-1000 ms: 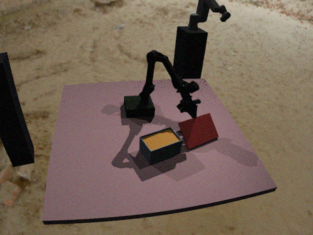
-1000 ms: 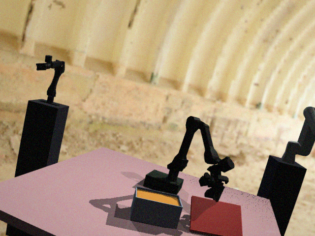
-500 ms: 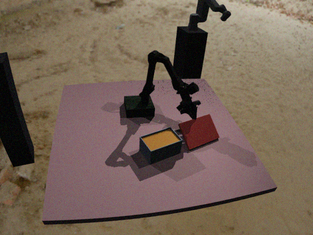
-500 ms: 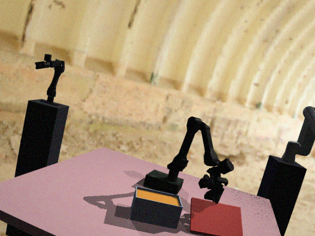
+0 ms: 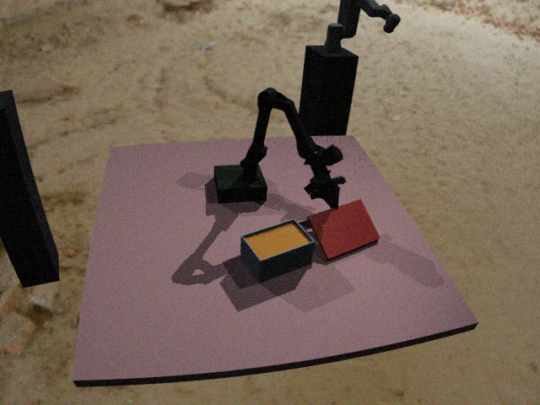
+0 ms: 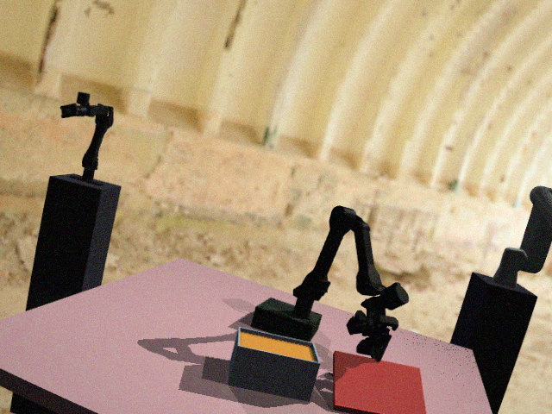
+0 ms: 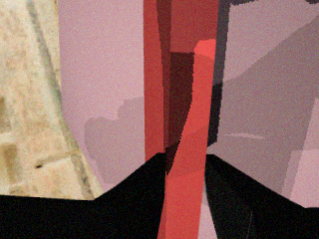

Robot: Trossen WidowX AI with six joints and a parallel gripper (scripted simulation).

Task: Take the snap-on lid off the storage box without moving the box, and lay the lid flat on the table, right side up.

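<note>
The red lid lies 70 mm ahead of my gripper tip, 10 mm to the left of it and 40 mm below it. Also, from my gripper tip: storage box 100 mm ahead, 280 mm to the right, 40 mm below.
</note>
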